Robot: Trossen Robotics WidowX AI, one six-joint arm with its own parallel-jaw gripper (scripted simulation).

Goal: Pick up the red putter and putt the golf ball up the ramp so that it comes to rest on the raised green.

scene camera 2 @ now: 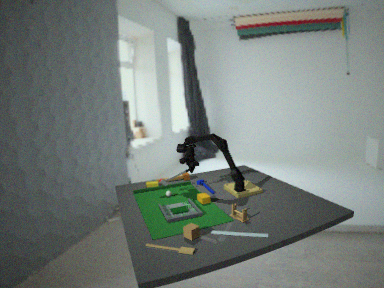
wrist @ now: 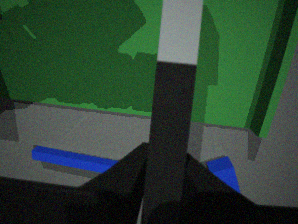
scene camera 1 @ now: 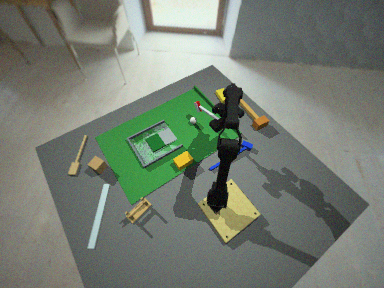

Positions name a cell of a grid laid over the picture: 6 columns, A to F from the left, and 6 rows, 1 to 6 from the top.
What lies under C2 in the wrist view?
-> A green mat.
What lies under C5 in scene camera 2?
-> A green mat.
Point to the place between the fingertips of my gripper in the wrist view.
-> D5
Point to a green mat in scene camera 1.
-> At D3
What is my gripper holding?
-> A red putter.
